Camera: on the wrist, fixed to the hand. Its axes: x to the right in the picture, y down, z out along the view.
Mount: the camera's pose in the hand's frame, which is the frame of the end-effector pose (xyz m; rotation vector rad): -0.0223 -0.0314 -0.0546 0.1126 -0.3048 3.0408
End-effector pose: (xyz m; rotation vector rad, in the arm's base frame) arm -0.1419 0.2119 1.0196 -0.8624 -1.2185 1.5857
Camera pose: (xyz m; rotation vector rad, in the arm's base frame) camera -0.0770 0.2105 1.0354 0.9644 -0.6918 -1.2240
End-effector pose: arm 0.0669 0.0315 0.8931 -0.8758 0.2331 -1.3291
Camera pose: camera 0.0041 0.0293 0.8703 0.1220 0.6898 1.5921
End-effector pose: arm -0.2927 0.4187 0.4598 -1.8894 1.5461 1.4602
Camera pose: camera -0.2360 0.4026 0.4913 -1.4098 -1.7014 -0.5356
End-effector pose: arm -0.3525 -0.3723 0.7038 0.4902 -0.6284 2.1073
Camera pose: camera -0.3206 -0.3380 0.6562 0.2989 0.4574 -0.9509
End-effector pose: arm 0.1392 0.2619 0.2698 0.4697 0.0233 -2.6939
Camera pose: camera 0.1636 0.3040 0.2240 -0.1486 -0.4506 0.2906
